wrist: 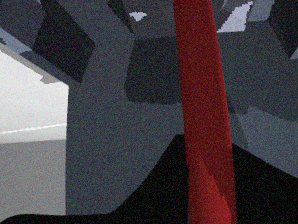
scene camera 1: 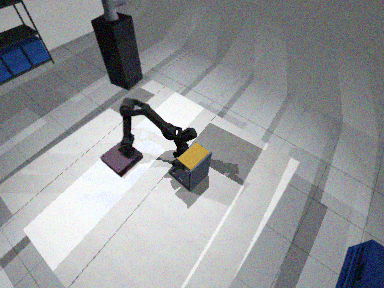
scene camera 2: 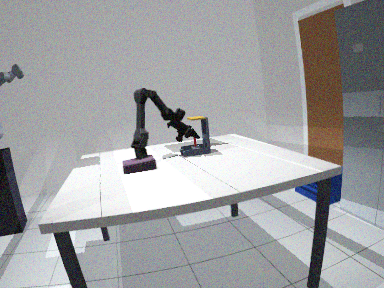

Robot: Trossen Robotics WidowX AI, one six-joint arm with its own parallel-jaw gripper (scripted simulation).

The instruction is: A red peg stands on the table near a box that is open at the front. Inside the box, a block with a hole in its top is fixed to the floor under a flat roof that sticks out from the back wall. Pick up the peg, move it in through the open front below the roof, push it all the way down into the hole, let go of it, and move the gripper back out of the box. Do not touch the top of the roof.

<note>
My gripper holds a red peg. Further things: a back wall.
</note>
